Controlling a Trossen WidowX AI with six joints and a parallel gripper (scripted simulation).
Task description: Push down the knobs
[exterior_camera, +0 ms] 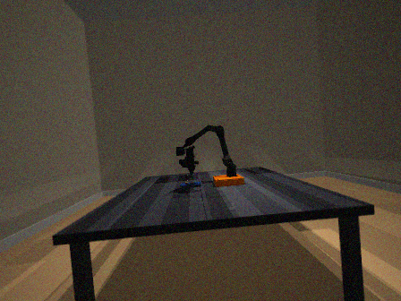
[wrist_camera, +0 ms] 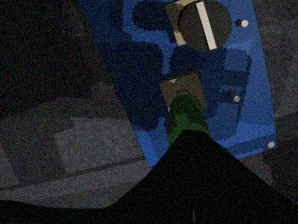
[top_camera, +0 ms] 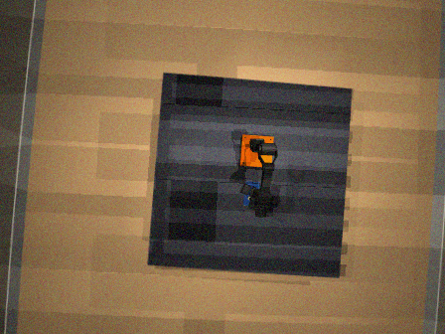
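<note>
My gripper tip is 10 mm above the green knob.
</note>
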